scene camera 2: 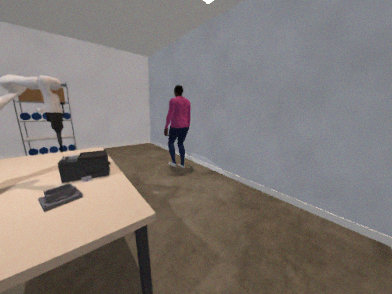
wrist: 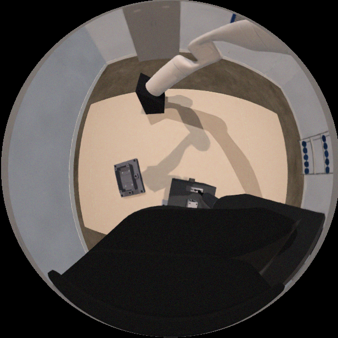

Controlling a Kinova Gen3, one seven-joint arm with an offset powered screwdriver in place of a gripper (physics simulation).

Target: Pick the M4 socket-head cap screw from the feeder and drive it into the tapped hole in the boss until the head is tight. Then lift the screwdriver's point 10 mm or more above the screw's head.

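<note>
Black feeder box (scene camera 2: pixel 71 172), (wrist: pixel 178 196) visible.
</note>
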